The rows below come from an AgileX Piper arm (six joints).
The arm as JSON. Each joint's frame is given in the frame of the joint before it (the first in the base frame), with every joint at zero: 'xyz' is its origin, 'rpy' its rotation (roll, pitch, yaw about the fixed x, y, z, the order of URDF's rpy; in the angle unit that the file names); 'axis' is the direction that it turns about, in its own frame. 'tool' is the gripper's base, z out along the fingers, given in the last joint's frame.
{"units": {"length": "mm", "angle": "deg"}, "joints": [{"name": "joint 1", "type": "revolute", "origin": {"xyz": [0.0, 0.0, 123.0], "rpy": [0.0, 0.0, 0.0]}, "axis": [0.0, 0.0, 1.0]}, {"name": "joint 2", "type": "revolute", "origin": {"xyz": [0.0, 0.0, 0.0], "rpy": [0.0, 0.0, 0.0]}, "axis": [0.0, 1.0, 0.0]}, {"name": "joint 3", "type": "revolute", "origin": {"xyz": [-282.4, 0.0, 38.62], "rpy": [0.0, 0.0, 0.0]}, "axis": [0.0, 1.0, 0.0]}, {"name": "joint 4", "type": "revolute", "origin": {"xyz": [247.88, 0.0, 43.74], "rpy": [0.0, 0.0, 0.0]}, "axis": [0.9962, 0.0, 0.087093]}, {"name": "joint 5", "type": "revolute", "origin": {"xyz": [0.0, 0.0, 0.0], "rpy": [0.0, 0.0, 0.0]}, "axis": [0.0, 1.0, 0.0]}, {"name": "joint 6", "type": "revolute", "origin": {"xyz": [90.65, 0.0, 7.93], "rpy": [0.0, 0.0, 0.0]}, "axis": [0.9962, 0.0, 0.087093]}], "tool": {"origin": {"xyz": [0.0, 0.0, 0.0], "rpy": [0.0, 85.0, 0.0]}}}
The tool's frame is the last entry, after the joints.
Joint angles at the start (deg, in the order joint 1, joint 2, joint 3, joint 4, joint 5, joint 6):
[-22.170 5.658 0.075 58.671 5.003 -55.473]
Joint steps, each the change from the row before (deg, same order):
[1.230 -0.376 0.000 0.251 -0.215 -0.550]
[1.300 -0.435 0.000 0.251 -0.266 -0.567]
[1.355 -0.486 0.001 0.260 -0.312 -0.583]
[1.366 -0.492 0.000 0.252 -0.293 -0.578]
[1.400 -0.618 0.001 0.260 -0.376 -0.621]
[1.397 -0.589 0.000 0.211 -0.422 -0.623]
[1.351 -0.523 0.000 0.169 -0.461 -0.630]
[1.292 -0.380 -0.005 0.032 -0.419 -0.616]
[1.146 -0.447 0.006 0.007 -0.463 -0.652]
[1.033 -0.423 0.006 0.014 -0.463 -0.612]
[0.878 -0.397 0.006 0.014 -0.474 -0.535]
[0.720 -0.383 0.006 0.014 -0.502 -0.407]
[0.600 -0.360 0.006 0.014 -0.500 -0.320]
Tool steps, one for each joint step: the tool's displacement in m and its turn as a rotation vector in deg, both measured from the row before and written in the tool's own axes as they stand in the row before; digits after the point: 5 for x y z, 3 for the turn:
[-0.00052 0.00117 -0.00060 -1.080 -0.445 -0.393]
[-0.00063 0.00117 -0.00069 -1.107 -0.534 -0.405]
[-0.00073 0.00116 -0.00076 -1.122 -0.612 -0.401]
[-0.00073 0.00117 -0.00077 -1.145 -0.613 -0.386]
[-0.00093 0.00108 -0.00096 -1.107 -0.787 -0.409]
[-0.00095 0.00097 -0.00091 -1.056 -0.786 -0.435]
[-0.00092 0.00083 -0.00081 -0.967 -0.745 -0.458]
[-0.00076 0.00079 -0.00060 -0.932 -0.589 -0.559]
[-0.00081 0.00055 -0.00068 -0.740 -0.674 -0.611]
[-0.00079 0.00041 -0.00064 -0.620 -0.657 -0.553]
[-0.00078 0.00022 -0.00060 -0.449 -0.637 -0.471]
[-0.00078 0.00000 -0.00057 -0.261 -0.634 -0.342]
[-0.00075 -0.00013 -0.00053 -0.140 -0.607 -0.255]

